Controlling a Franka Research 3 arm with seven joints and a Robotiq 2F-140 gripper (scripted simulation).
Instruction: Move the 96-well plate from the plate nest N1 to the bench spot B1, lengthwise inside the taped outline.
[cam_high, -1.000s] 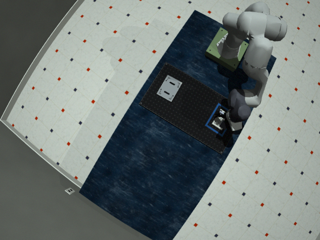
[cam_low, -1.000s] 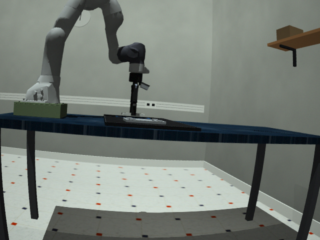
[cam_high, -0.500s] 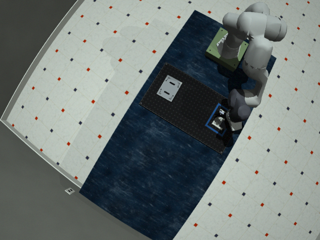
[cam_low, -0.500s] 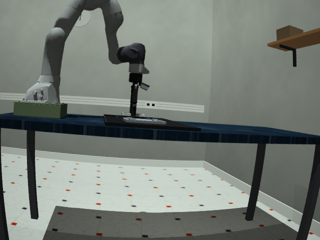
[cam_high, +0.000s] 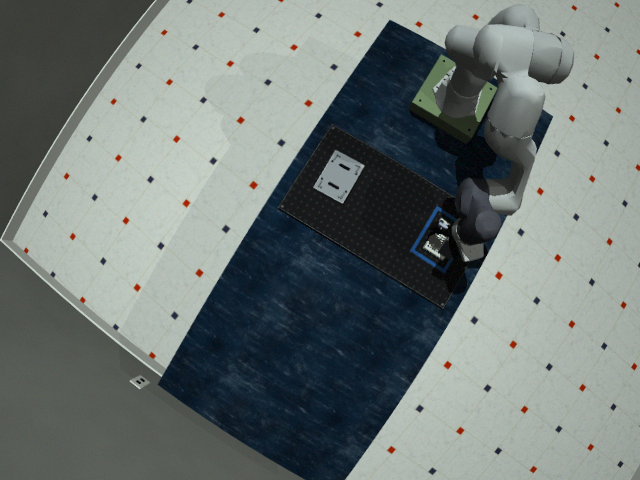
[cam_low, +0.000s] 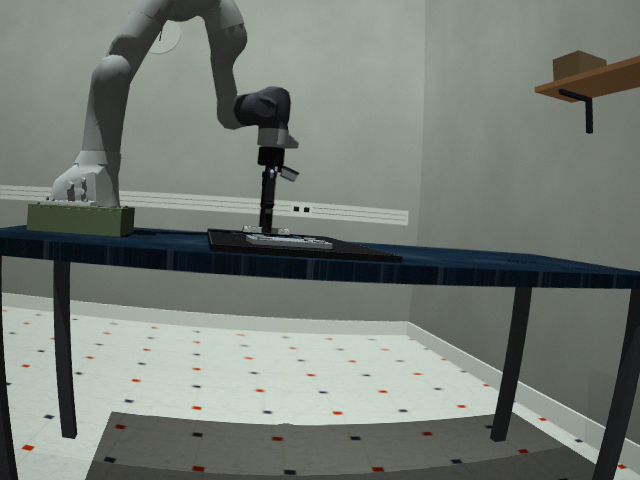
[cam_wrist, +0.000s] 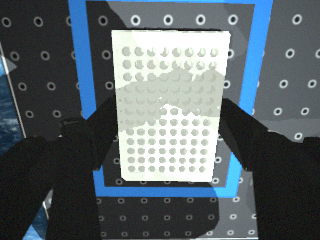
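Now: hand 20 mm above the white 96-well plate. Also, from my hand: plate nest N1: 430 mm to the right, 30 mm below, 10 mm ahead.
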